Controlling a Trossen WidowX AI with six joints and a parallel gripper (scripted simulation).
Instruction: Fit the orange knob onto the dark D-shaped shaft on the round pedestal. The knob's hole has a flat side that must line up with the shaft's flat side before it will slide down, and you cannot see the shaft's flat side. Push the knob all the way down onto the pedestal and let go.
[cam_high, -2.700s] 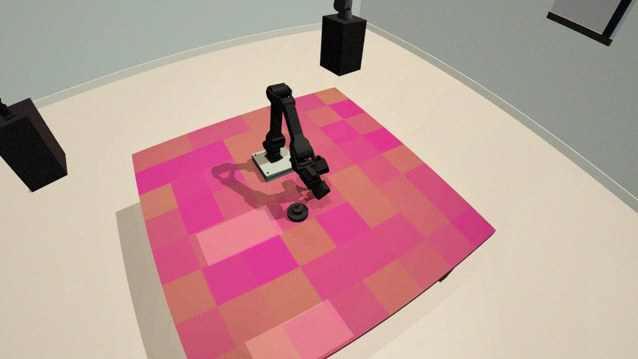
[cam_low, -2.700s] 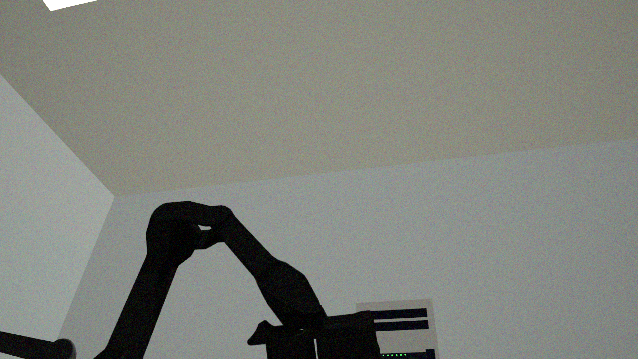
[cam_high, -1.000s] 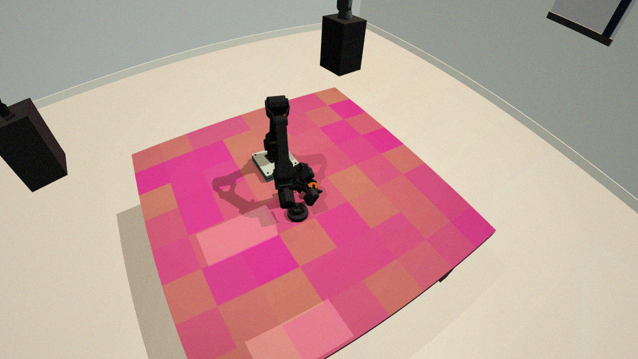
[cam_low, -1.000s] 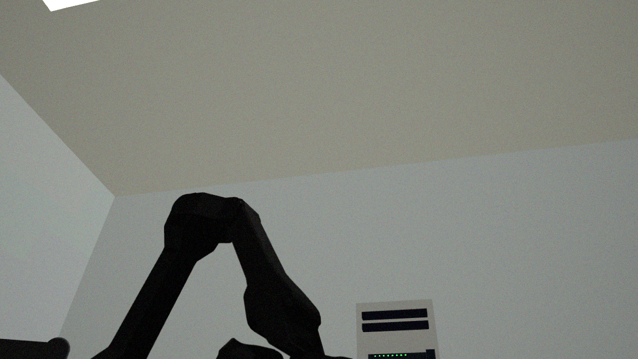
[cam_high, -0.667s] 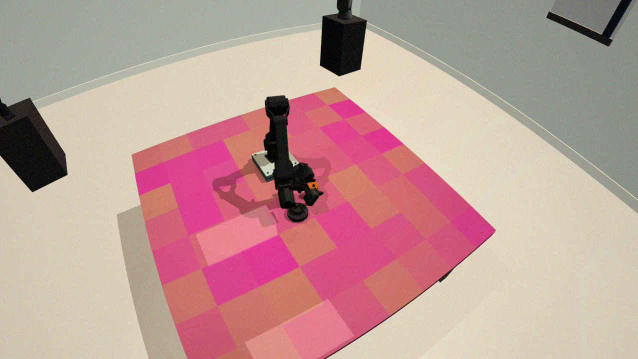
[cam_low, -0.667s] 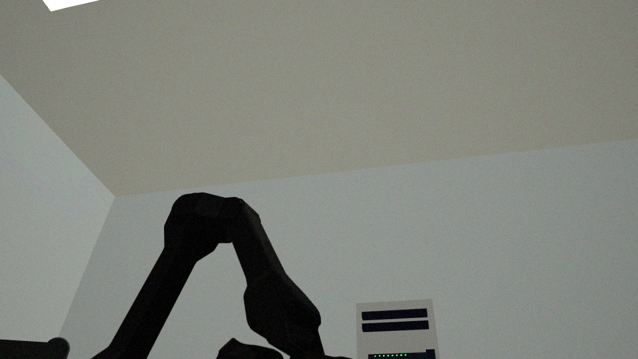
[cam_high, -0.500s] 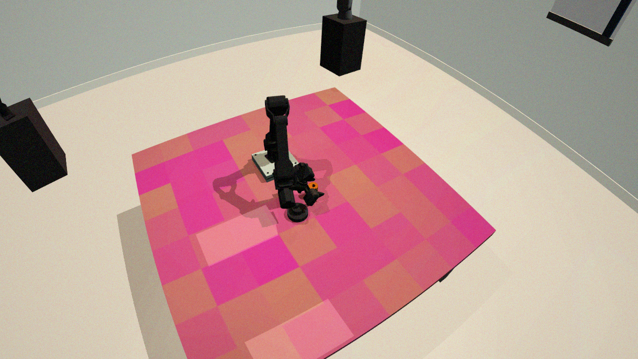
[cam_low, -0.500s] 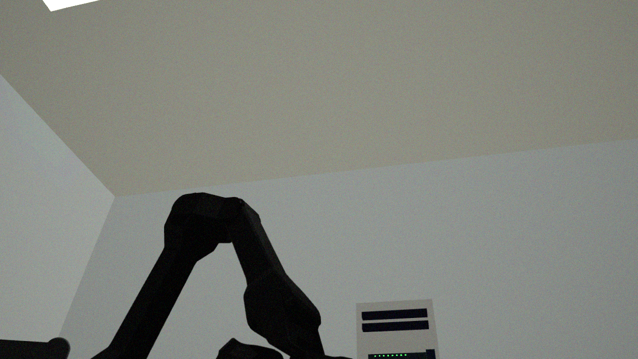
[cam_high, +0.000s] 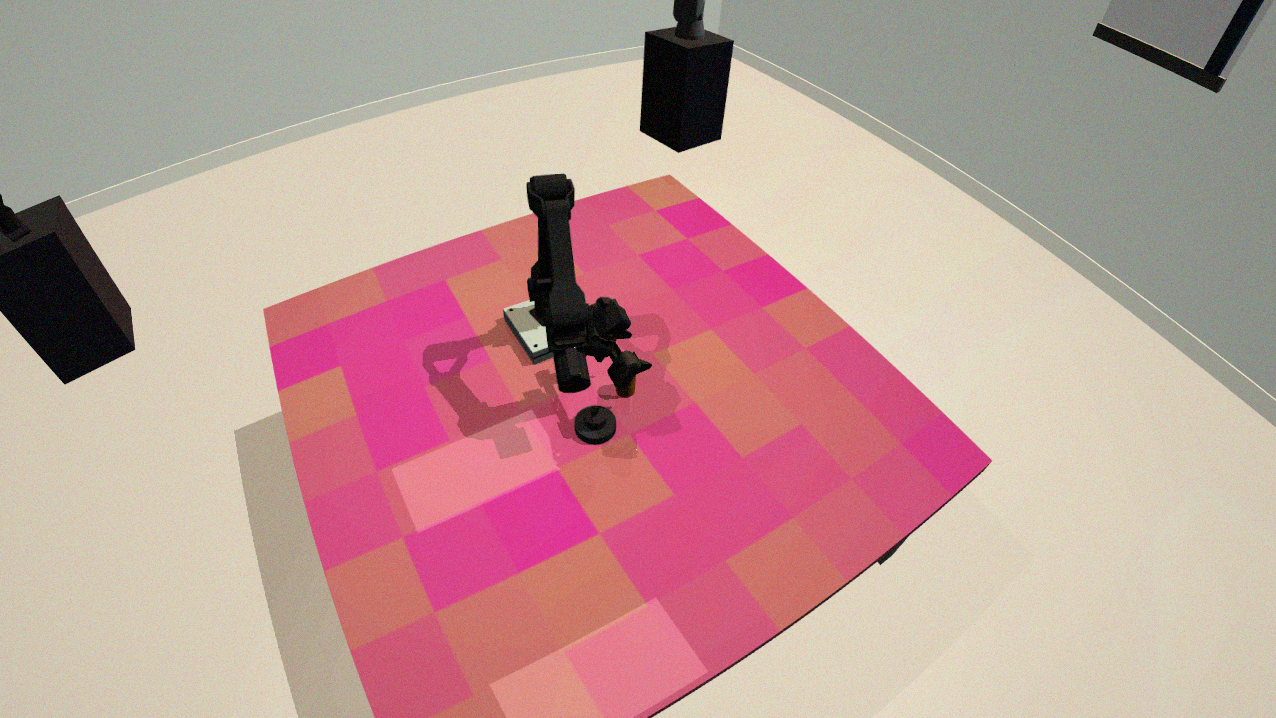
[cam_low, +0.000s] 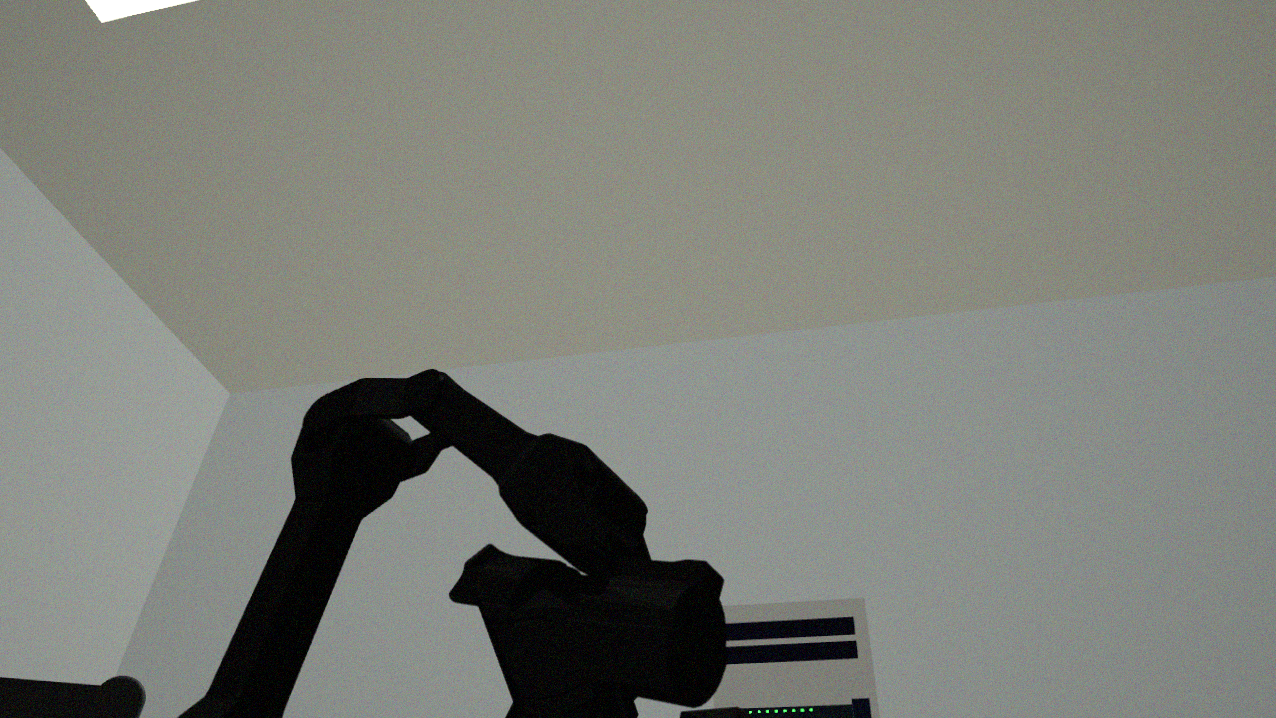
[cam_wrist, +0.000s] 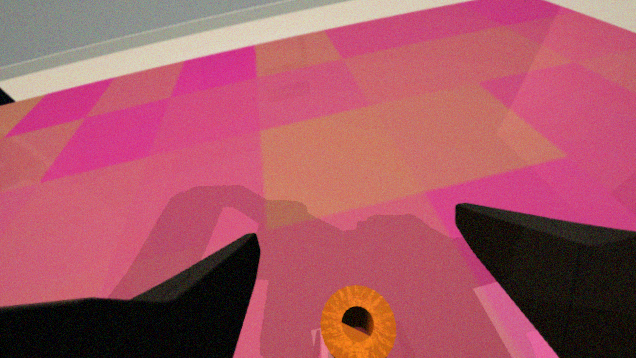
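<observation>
Right now the orange knob is 10 mm behind my gripper tip, 30 mm to the right of it and 80 mm below it. From my gripper tip the other things lie so: round dark pedestal 30 mm ahead, 140 mm to the right, 80 mm below.
</observation>
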